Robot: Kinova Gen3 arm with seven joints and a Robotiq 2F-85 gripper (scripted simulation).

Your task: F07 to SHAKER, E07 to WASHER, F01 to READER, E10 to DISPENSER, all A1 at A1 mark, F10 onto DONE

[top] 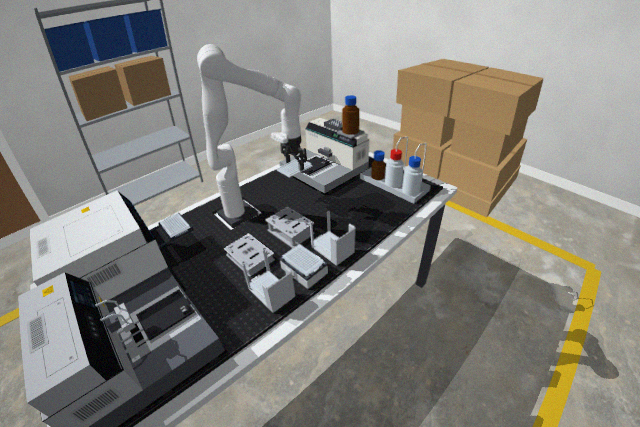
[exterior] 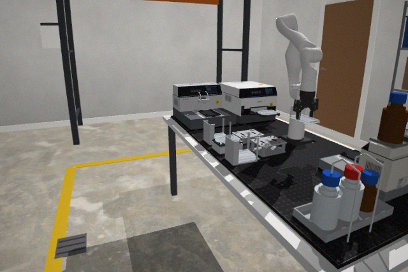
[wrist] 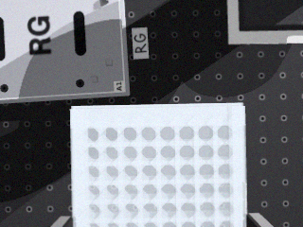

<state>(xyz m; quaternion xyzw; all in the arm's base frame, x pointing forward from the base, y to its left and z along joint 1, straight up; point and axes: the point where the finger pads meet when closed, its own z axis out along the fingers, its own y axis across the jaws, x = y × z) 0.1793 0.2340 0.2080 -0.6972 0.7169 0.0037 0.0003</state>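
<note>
Now: hand 150 mm past the dispenser stage, 240 mm to the right of it and 150 mm above it. The rest, counted from my hand: dispenser deck: 150 mm behind, 250 mm to the left, 190 mm below; brown bottle: 40 mm behind, 410 mm to the left, 70 mm above; dispenser: 140 mm behind, 420 mm to the left, 130 mm below.
</note>
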